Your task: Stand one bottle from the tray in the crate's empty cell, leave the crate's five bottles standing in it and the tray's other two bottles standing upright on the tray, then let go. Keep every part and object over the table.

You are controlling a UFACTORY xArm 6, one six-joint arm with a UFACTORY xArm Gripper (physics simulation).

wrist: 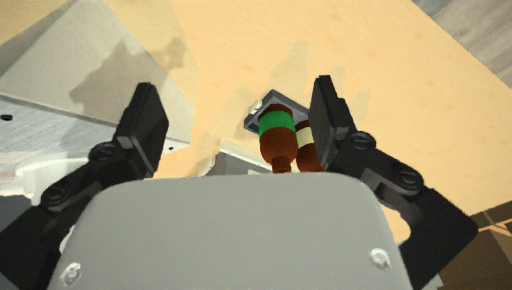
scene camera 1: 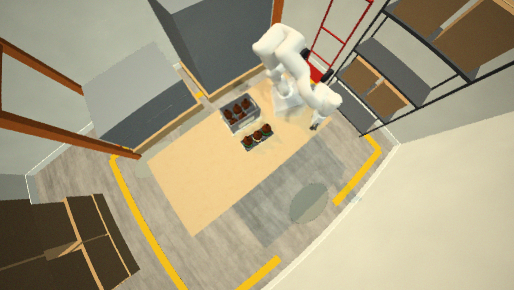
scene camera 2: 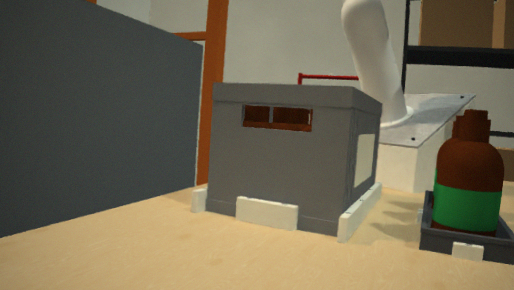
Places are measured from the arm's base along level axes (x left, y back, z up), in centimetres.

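Pixels of known places: gripper, between the fingertips: [wrist: 236,99] [scene camera 1: 312,123]; arm's base, origin of its link: [wrist: 70,163] [scene camera 1: 285,92] [scene camera 2: 389,119].
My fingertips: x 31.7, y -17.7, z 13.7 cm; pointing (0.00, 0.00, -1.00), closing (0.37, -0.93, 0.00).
Ahead of a thing's pixels: the offset from my fingertips to its top centre. "spot": to the spot under its first point. Level surfaces: height alone.
The grey crate @(dx -49.7, dy -19.5, dz -11.4 cm) [scene camera 1: 254,117] [scene camera 2: 280,165] [wrist: 232,165] stands on the table with several brown bottles in its cells; its cell nearest the tray and the arm's base looks empty. The dark tray [scene camera 1: 259,142] [scene camera 2: 434,241] [wrist: 251,124] beside it holds three upright brown bottles: a green-label one @(dx -24.8, dy -15.9, dz -12.9 cm) [scene camera 1: 266,130] [wrist: 277,132] at the arm's end, a cream-label one @(dx -26.6, dy -24.8, dz -12.9 cm) [scene camera 1: 257,135] [wrist: 305,142] in the middle, and another green-label one @(dx -29.5, dy -33.1, dz -12.9 cm) [scene camera 1: 247,141] [scene camera 2: 466,207] at the far end. My gripper [scene camera 1: 314,128] [wrist: 236,99] is open and empty, away from tray and crate. It does not show in scene camera 2.
The arm's white base [scene camera 1: 286,104] [scene camera 2: 400,162] stands beside the crate on the table @(dz -29.0 cm) [scene camera 1: 195,175] [scene camera 2: 150,250]. Low white blocks @(spot: dx -53.1, dy -33.9, dz -27.2 cm) [scene camera 2: 266,212] edge the crate's foot. A large grey cabinet [scene camera 1: 220,55] [scene camera 2: 95,115] stands behind the table. A black shelf rack [scene camera 1: 420,106] stands beyond the arm.
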